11 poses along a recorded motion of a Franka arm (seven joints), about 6 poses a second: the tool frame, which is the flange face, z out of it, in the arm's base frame.
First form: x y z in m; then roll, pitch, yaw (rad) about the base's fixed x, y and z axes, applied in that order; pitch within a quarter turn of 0, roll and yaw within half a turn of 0.
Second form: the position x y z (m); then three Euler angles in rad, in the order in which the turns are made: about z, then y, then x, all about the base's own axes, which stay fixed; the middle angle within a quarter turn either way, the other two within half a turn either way. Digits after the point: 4 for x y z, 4 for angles.
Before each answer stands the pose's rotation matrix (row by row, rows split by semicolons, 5 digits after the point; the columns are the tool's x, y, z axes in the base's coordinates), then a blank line. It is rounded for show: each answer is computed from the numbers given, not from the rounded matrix.
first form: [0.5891 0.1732 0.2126 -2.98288 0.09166 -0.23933]
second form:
0.96742 -0.24813 -0.05034; -0.23606 -0.95586 0.17497; -0.09153 -0.15738 -0.98329

[0.5891 0.1732 0.2126 0.2511 -0.0504 -2.9655]
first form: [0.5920 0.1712 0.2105 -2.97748 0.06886 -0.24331]
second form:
0.96825 -0.24859 -0.02652; -0.24035 -0.95480 0.17492; -0.06881 -0.16299 -0.98423

[0.5920 0.1712 0.2105 0.2513 -0.0265 -2.9657]
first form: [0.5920 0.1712 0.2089 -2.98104 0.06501 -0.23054]
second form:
0.97149 -0.23568 -0.02590; -0.22802 -0.95865 0.17029; -0.06496 -0.15953 -0.98505

[0.5920 0.1712 0.2089 0.2380 -0.0259 -2.9704]
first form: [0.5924 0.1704 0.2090 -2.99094 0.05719 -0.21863]
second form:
0.97460 -0.22281 -0.02261; -0.21654 -0.96328 0.15877; -0.05716 -0.14984 -0.98706

[0.5924 0.1704 0.2090 0.2248 -0.0226 -2.9821]
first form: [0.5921 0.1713 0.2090 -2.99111 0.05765 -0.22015]
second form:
0.97424 -0.22434 -0.02285; -0.21801 -0.96295 0.15874; -0.05762 -0.14967 -0.98706

[0.5921 0.1713 0.2090 0.2263 -0.0229 -2.9821]
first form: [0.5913 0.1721 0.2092 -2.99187 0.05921 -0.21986]
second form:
0.97422 -0.22427 -0.02457; -0.21771 -0.96308 0.15833; -0.05918 -0.14890 -0.98708

[0.5913 0.1721 0.2092 0.2263 -0.0246 -2.9825]
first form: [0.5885 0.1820 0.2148 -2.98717 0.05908 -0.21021]
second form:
0.97628 -0.21506 -0.02496; -0.20830 -0.96445 0.16260; -0.05905 -0.15354 -0.98638

[0.5885 0.1820 0.2148 0.2168 -0.0250 -2.9782]
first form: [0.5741 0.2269 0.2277 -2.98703 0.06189 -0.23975]
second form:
0.96954 -0.24388 -0.02281; -0.23701 -0.95756 0.16406; -0.06185 -0.15365 -0.98619

[0.5741 0.2269 0.2277 0.2464 -0.0228 -2.9767]
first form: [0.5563 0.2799 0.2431 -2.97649 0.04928 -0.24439]
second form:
0.96911 -0.24653 -0.00738; -0.24167 -0.95513 0.17123; -0.04926 -0.16415 -0.98520

[0.5563 0.2799 0.2431 0.2491 -0.0074 -2.9695]
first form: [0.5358 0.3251 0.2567 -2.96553 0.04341 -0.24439]
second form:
0.96937 -0.24560 0.00093; -0.24174 -0.95345 0.18029; -0.04340 -0.17499 -0.98361

[0.5358 0.3251 0.2567 0.2481 0.0009 -2.9603]
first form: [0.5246 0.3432 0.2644 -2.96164 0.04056 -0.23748]
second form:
0.97113 -0.23851 0.00333; -0.23506 -0.95453 0.18334; -0.04055 -0.17884 -0.98304

[0.5246 0.3432 0.2644 0.2408 0.0033 -2.9572]
